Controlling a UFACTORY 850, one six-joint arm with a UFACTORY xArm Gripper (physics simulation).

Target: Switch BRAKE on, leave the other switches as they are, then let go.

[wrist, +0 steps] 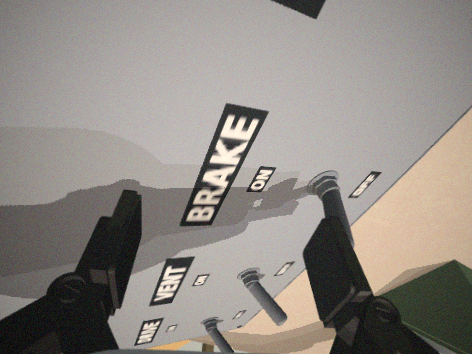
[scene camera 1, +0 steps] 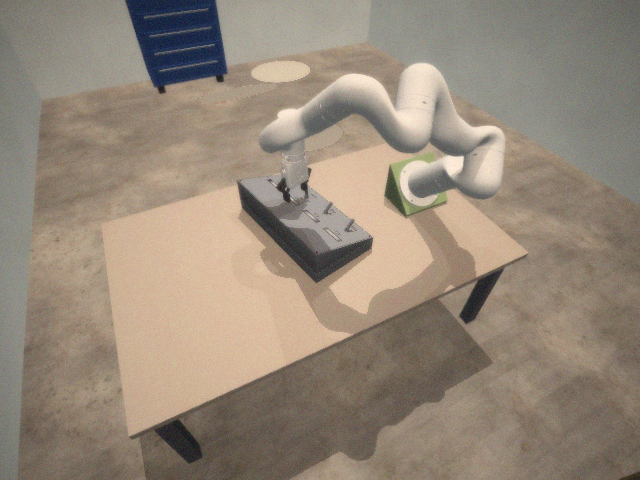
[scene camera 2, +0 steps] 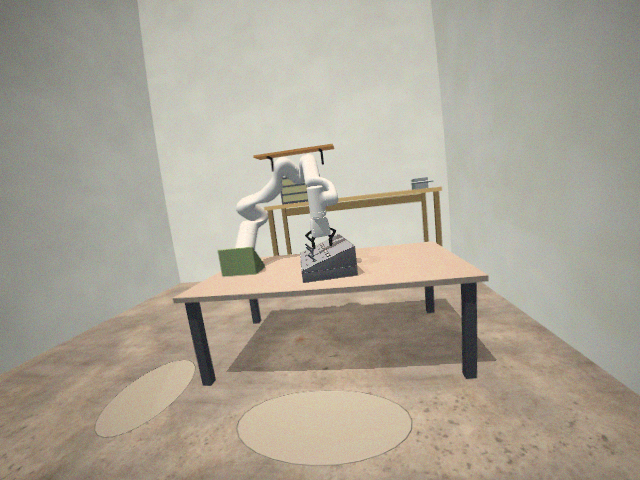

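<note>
The grey switch box (scene camera 1: pixel 258 192) (scene camera 2: pixel 336 264) (wrist: pixel 150 75) has a sloped top. In the wrist view, the BRAKE label (wrist: pixel 224 165) lies left of the BRAKE lever (wrist: pixel 334 200), which stands between its ON label (wrist: pixel 261 179) and OFF label (wrist: pixel 365 184) and leans to the OFF side. The VENT lever (wrist: pixel 267 301) and a third lever (wrist: pixel 218 336) lean the same way. My gripper (scene camera 1: pixel 295 198) (scene camera 2: pixel 321 245) (wrist: pixel 231 224) is open and empty, low over the panel. Its right finger overlaps the BRAKE lever and hides part of it; whether they touch is unclear.
The green wedge base (scene camera 1: pixel 397 188) (scene camera 2: pixel 236 261) (wrist: pixel 442 302) carries the arm on the table (scene camera 1: pixel 206 310) (scene camera 2: pixel 413 263). A blue drawer cabinet (scene camera 1: pixel 180 43) stands on the floor behind. A wooden bench (scene camera 2: pixel 382 199) and a wall shelf (scene camera 2: pixel 294 151) are behind the arm in scene camera 2.
</note>
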